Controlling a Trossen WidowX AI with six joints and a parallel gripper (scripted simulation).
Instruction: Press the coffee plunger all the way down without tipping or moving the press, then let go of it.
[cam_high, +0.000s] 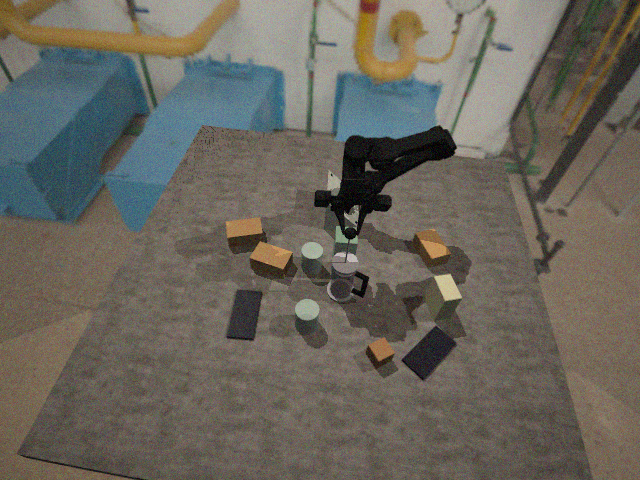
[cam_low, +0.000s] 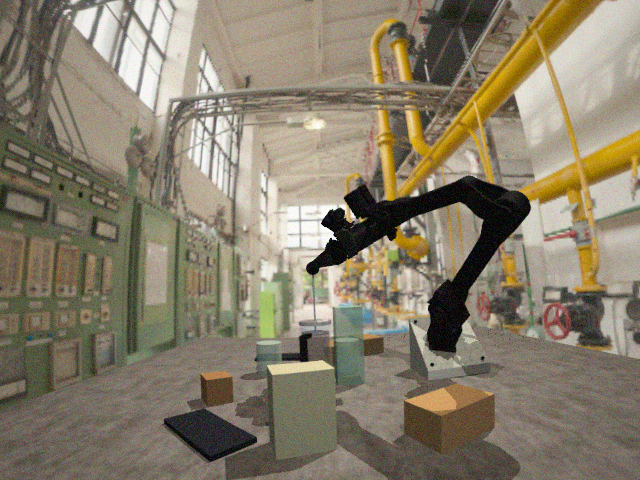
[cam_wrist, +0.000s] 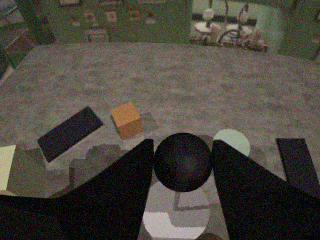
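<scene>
The coffee press lies 1 cm to the left of my gripper tip and 13 cm below it. Round my gripper tip: cream block: 3 cm behind, 28 cm to the left, 21 cm below; then green block: 8 cm behind, 2 cm to the right, 18 cm below.
</scene>
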